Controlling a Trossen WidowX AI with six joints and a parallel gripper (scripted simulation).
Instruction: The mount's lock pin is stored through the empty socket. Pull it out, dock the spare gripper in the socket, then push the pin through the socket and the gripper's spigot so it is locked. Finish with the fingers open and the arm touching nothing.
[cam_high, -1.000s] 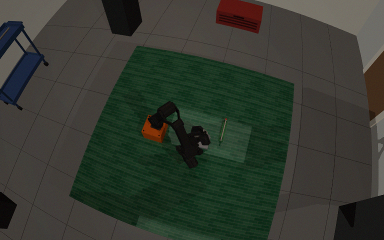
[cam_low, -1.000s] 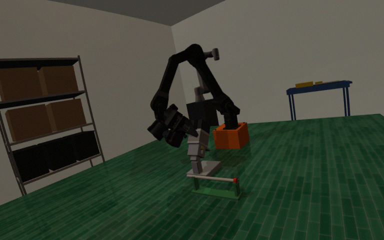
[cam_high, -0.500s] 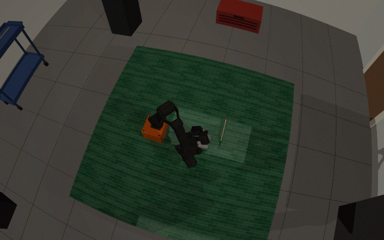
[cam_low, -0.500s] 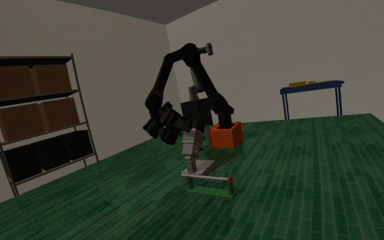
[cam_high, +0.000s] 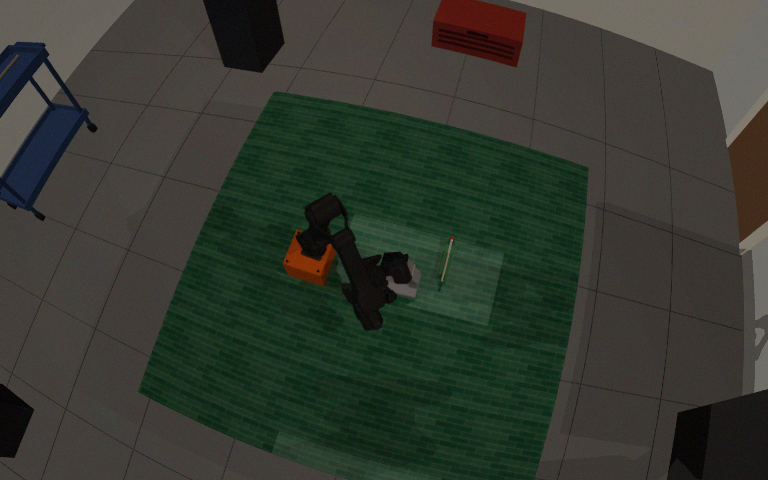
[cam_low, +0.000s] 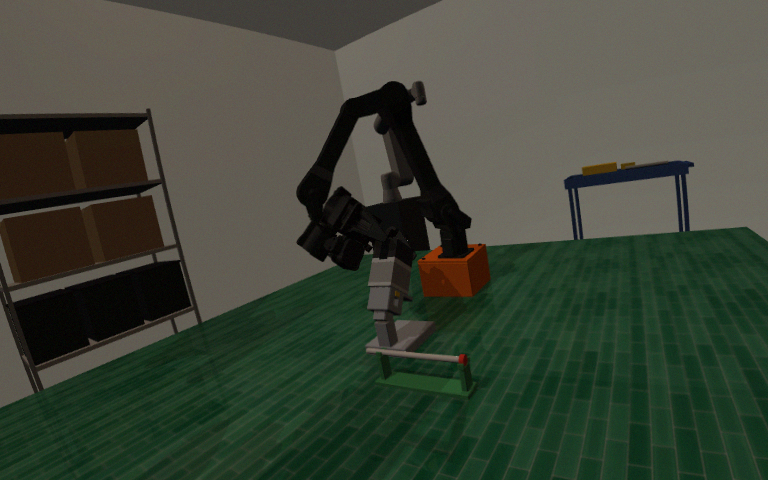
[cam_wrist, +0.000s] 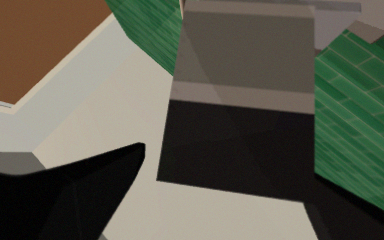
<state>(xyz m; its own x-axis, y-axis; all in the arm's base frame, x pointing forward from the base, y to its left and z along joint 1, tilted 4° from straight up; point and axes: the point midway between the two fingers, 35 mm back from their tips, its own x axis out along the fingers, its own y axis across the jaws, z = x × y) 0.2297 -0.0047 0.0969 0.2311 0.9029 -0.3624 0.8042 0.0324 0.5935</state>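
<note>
Now: the spare gripper 40 mm below my gripper tip, 30 mm ahead of it and 10 mm to the right of it. Also, from my gripper tip: grey mount 110 mm below, 40 mm ahead, 10 mm to the right; green cradle 140 mm ahead, 130 mm below, 100 mm to the left.
</note>
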